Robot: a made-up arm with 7 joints. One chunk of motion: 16 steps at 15 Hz.
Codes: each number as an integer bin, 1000 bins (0 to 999) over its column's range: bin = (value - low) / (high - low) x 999, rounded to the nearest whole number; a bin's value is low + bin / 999 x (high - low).
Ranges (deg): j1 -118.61..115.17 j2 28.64..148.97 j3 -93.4..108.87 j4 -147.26..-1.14 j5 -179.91..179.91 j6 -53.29..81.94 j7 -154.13..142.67
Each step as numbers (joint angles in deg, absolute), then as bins.
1 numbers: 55.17 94.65 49.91 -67.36 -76.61 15.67 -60.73
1 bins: 743 548 708 546 287 509 314
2 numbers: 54.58 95.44 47.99 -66.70 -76.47 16.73 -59.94
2 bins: 740 555 698 551 287 517 317
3 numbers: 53.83 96.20 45.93 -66.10 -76.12 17.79 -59.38
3 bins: 737 561 688 555 288 525 319
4 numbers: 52.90 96.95 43.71 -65.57 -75.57 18.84 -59.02
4 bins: 733 567 677 559 290 533 320
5 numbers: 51.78 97.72 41.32 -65.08 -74.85 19.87 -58.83
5 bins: 728 574 665 562 292 540 321
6 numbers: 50.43 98.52 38.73 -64.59 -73.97 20.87 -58.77
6 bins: 722 580 653 565 294 548 321
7 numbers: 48.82 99.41 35.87 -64.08 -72.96 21.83 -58.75
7 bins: 715 588 638 569 297 555 321
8 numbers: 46.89 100.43 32.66 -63.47 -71.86 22.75 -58.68
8 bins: 707 596 623 573 300 562 321
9 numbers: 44.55 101.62 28.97 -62.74 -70.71 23.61 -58.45
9 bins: 697 606 604 578 303 568 322
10 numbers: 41.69 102.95 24.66 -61.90 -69.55 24.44 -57.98
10 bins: 685 617 583 584 306 574 324
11 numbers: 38.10 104.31 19.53 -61.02 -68.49 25.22 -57.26
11 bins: 670 628 558 590 309 580 326
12 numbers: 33.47 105.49 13.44 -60.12 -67.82 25.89 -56.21
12 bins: 650 638 528 596 311 585 330
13 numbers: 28.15 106.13 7.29 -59.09 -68.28 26.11 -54.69
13 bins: 627 643 497 603 310 587 335
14 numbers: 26.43 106.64 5.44 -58.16 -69.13 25.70 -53.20
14 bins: 620 648 488 609 308 584 340
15 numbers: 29.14 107.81 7.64 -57.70 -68.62 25.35 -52.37
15 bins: 631 657 499 612 309 581 343
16 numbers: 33.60 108.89 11.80 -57.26 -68.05 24.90 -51.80
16 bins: 650 666 520 615 311 578 344
